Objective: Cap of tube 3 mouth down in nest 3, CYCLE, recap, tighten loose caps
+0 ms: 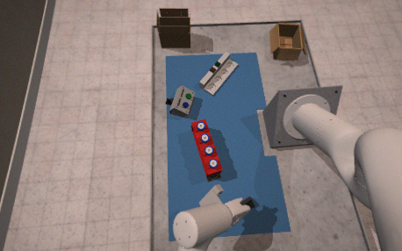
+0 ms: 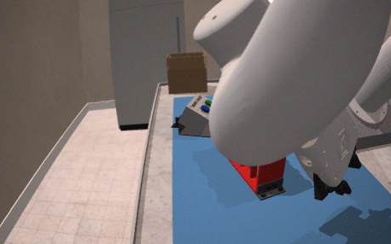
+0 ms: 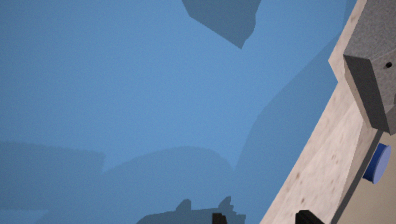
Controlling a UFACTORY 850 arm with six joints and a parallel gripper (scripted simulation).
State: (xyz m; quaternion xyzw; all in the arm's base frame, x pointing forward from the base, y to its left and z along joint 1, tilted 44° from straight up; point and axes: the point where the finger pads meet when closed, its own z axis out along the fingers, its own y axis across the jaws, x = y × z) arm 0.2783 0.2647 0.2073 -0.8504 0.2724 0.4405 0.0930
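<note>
The blue cap lies 13 cm ahead of my hand and 26 cm to the right of it. From my hand the other things lie so: blue key: 21 cm ahead, 43 cm to the right, 4 cm below; then grey key housing: 22 cm ahead, 45 cm to the right, 6 cm below; then cap marked 4: 15 cm ahead, 31 cm to the right.
</note>
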